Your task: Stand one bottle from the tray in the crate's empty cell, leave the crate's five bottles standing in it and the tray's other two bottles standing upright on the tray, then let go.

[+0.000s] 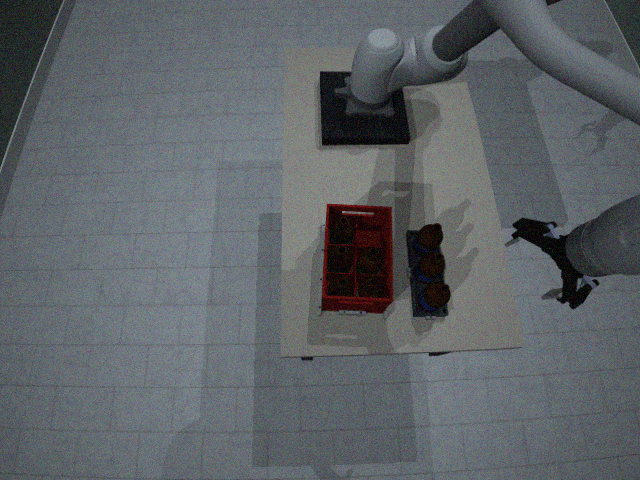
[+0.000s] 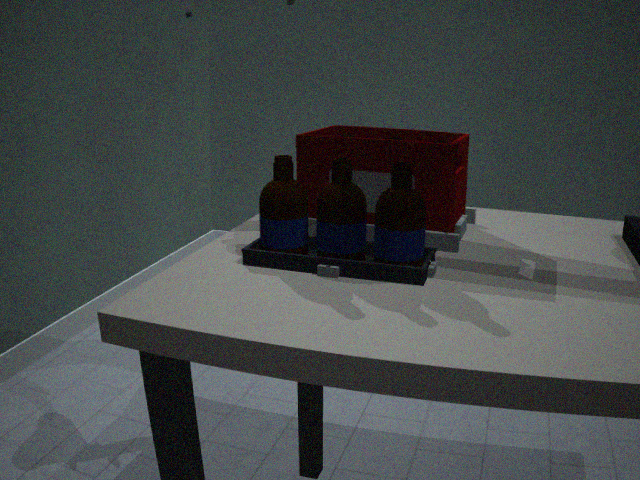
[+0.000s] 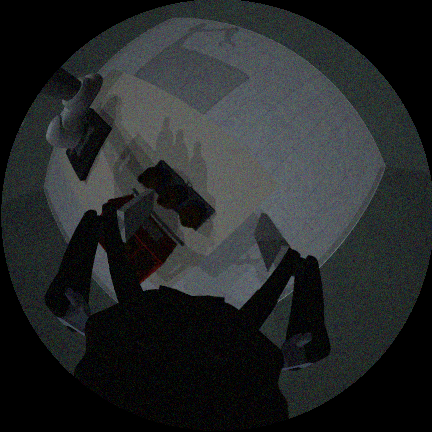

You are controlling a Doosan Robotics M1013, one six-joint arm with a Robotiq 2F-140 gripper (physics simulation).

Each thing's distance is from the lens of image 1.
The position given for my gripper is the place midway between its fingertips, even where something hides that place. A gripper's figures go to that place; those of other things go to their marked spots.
my gripper (image 1: 528, 268): 93 cm
brown bottle (image 1: 437, 294): 110 cm
brown bottle (image 1: 431, 265): 112 cm
